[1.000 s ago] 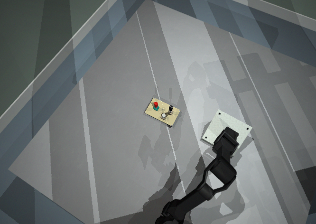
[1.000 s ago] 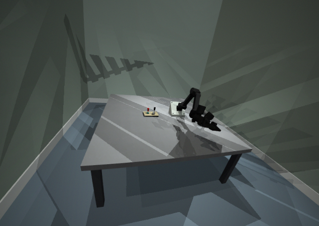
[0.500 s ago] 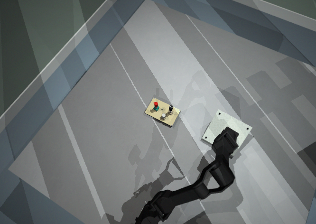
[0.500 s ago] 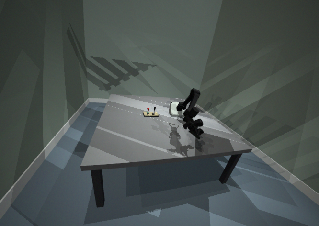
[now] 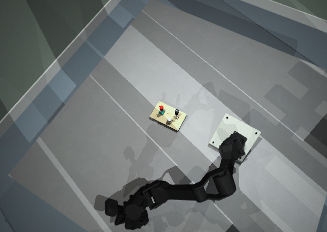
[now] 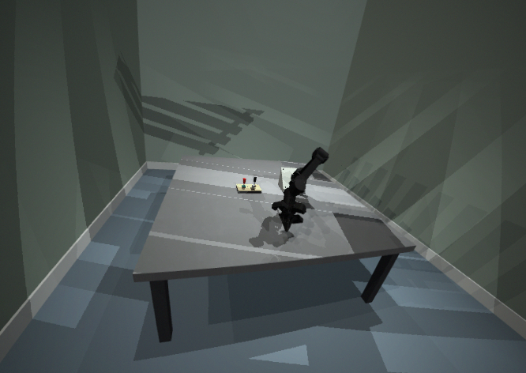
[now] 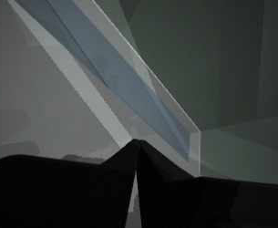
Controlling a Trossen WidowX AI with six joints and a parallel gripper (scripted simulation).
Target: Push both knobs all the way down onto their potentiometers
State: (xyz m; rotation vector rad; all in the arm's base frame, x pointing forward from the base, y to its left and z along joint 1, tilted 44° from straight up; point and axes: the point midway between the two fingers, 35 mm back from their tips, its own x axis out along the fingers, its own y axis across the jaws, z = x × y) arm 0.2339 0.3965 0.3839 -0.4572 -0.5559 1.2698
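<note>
The red knob lies 520 mm to the right of my gripper tip, 140 mm ahead of it and 10 mm below it. Also, from my gripper tip: black knob 550 mm to the right, 60 mm ahead.
</note>
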